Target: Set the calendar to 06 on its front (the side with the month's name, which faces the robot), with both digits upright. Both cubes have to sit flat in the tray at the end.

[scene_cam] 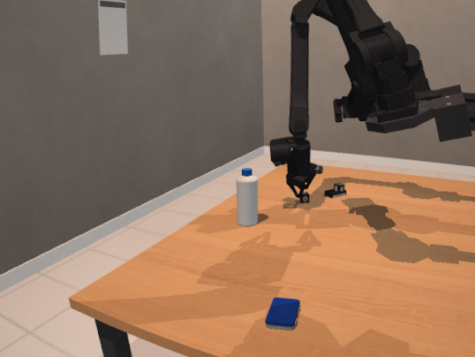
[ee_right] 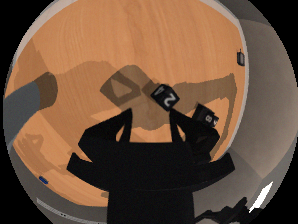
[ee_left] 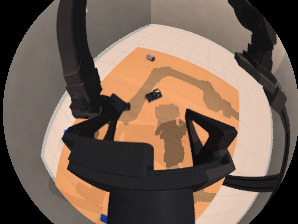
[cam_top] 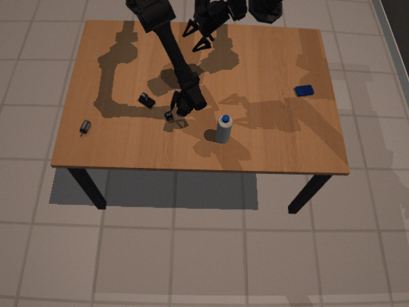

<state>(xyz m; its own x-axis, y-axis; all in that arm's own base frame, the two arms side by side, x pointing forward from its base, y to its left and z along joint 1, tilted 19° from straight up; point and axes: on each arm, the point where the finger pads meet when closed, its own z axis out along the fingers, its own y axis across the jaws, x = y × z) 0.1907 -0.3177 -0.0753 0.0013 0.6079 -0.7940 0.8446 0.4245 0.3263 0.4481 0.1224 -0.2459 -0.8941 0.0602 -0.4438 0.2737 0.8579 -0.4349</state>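
The black cube lies 4 cm to the right of my right hand and 3 cm below it. From my right hand the other things lie so: white bottle (22 cm to the left, 9 cm ahead, 3 cm above); then blue pad (63 cm to the left, 21 cm behind, 4 cm below).
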